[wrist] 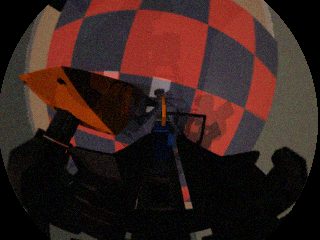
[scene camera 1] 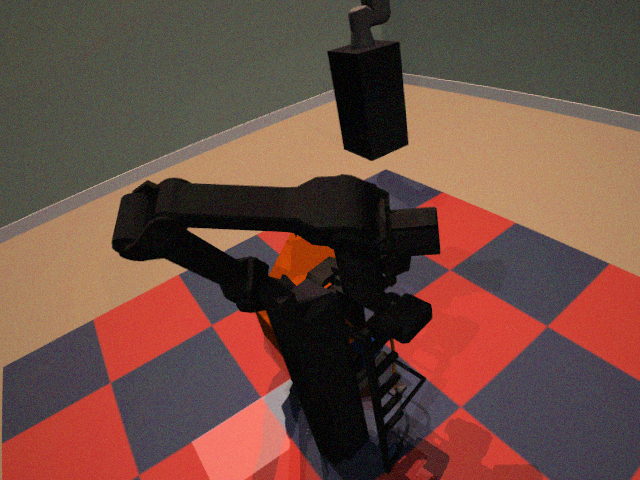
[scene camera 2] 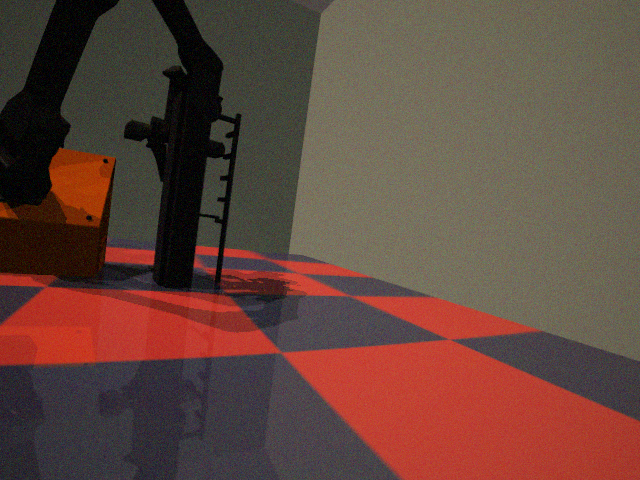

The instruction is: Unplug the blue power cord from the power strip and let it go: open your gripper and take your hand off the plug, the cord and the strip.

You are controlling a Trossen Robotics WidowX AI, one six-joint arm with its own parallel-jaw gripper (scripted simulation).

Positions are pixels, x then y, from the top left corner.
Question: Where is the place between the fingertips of my gripper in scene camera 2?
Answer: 171, 183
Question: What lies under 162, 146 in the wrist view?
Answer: A blue plug.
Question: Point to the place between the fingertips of my gripper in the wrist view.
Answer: At 164, 137
